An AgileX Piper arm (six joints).
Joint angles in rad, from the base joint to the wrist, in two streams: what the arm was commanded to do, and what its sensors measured. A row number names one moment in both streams.
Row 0, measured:
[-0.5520 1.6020 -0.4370 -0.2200 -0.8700 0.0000]
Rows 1 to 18, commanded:
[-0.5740 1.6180 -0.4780 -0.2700 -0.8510 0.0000]
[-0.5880 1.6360 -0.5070 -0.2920 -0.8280 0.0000]
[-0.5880 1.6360 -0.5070 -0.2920 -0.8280 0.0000]
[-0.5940 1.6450 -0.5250 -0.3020 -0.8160 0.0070]
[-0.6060 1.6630 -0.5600 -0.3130 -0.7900 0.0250]
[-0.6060 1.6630 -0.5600 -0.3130 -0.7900 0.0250]
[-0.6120 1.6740 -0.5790 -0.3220 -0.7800 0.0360]
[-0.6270 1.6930 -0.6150 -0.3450 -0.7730 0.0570]
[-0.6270 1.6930 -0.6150 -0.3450 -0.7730 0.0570]
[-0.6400 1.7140 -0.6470 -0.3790 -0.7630 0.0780]
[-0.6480 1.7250 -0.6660 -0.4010 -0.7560 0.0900]
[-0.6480 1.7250 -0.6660 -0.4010 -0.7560 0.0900]
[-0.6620 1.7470 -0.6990 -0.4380 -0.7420 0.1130]
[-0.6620 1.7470 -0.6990 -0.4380 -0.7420 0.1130]
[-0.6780 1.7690 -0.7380 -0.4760 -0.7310 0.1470]
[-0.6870 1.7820 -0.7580 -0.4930 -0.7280 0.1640]
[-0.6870 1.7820 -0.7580 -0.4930 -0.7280 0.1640]
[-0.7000 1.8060 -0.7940 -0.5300 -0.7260 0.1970]
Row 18, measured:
[-0.6790 1.7820 -0.7470 -0.4750 -0.7340 0.1510]
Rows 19 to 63, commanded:
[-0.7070 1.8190 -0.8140 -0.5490 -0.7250 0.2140]
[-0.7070 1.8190 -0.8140 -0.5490 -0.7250 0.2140]
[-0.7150 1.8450 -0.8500 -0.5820 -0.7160 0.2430]
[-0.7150 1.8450 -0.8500 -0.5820 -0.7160 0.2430]
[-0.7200 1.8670 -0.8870 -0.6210 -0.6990 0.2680]
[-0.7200 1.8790 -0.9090 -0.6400 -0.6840 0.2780]
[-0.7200 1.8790 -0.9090 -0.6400 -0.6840 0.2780]
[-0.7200 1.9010 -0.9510 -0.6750 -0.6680 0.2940]
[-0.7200 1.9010 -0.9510 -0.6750 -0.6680 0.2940]
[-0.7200 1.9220 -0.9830 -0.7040 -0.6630 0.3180]
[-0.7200 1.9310 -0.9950 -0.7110 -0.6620 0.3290]
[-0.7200 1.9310 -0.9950 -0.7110 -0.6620 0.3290]
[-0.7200 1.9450 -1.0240 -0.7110 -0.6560 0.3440]
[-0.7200 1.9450 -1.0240 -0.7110 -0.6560 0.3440]
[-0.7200 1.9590 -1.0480 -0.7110 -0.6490 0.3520]
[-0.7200 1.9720 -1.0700 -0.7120 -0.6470 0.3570]
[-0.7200 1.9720 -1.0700 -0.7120 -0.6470 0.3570]
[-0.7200 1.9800 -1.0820 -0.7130 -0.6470 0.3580]
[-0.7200 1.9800 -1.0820 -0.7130 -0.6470 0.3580]
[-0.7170 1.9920 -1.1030 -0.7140 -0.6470 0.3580]
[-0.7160 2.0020 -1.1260 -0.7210 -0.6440 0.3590]
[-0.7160 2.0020 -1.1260 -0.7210 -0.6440 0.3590]
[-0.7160 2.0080 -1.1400 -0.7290 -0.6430 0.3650]
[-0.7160 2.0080 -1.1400 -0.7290 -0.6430 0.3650]
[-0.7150 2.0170 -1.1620 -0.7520 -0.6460 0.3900]
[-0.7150 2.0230 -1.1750 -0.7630 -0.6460 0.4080]
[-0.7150 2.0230 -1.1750 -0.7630 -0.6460 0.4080]
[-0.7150 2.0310 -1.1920 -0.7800 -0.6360 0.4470]
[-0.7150 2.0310 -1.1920 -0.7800 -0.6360 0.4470]
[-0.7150 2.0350 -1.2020 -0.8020 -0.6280 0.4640]
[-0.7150 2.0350 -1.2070 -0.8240 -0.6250 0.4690]
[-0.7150 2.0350 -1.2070 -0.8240 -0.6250 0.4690]
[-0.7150 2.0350 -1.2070 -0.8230 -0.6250 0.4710]
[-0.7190 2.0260 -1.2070 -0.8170 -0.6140 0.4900]
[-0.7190 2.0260 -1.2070 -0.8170 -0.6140 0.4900]
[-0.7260 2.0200 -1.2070 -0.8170 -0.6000 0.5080]
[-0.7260 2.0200 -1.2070 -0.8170 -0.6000 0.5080]
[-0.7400 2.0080 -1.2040 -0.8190 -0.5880 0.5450]
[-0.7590 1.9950 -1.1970 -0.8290 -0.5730 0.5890]
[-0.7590 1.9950 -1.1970 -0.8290 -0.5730 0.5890]
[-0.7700 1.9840 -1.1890 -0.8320 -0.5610 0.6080]
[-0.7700 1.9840 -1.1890 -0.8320 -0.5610 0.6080]
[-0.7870 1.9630 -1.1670 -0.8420 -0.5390 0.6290]
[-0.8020 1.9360 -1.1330 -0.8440 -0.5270 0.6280]
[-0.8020 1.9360 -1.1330 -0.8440 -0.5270 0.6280]
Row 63, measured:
[-0.7820 1.9810 -1.1650 -0.8240 -0.5210 0.6120]
